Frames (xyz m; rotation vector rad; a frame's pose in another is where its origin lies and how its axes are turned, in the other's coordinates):
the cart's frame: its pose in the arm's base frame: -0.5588 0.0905 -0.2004 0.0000 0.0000 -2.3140
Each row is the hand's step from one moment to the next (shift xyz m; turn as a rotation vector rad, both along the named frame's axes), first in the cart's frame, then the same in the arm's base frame.
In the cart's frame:
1: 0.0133 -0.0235 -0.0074 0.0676 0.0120 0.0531
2: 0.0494 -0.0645 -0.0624 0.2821 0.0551 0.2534
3: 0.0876 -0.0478 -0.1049 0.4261 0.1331 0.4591
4: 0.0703 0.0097 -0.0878 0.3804 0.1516 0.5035
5: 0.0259 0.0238 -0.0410 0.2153 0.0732 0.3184
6: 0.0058 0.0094 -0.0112 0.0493 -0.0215 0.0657
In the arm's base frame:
1: -0.0263 0.0061 -0.0074 -0.0369 -0.0579 0.0531
2: -0.0809 0.0073 -0.0624 -0.1503 -0.2450 0.2534
3: -0.0945 -0.0322 -0.1049 -0.1903 -0.4038 0.4591
4: -0.0404 -0.0583 -0.0878 -0.1458 -0.3827 0.5035
5: 0.0000 -0.0352 -0.0410 -0.0918 -0.2081 0.3184
6: 0.0030 -0.0106 -0.0112 -0.0492 -0.0218 0.0657

